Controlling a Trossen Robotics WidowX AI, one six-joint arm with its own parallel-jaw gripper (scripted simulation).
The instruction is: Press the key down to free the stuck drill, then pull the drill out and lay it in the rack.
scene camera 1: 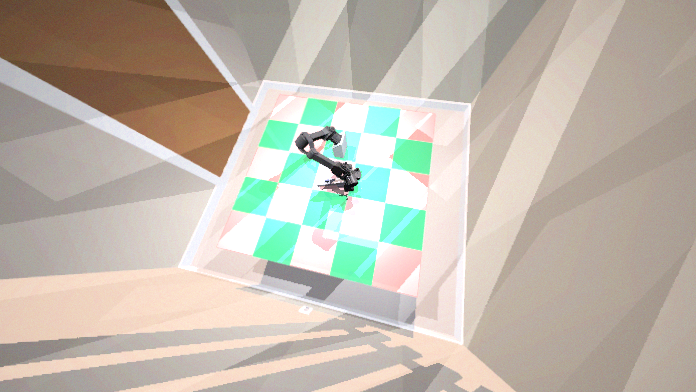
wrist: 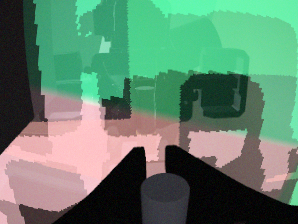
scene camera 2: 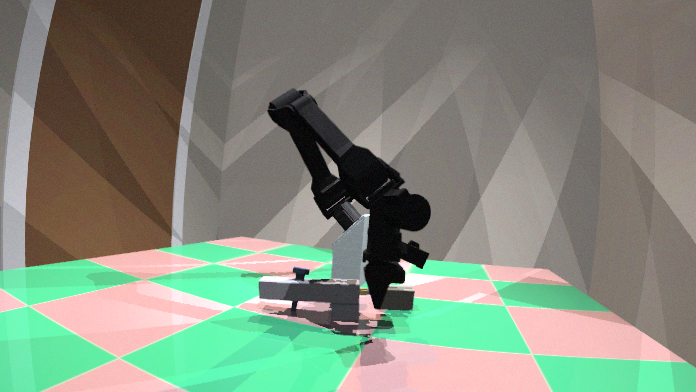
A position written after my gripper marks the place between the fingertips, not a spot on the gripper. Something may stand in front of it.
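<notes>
A drill is held by my gripper [scene camera 2: 376, 308]. In the wrist view, too, I see the gripper [wrist: 154, 156].
</notes>
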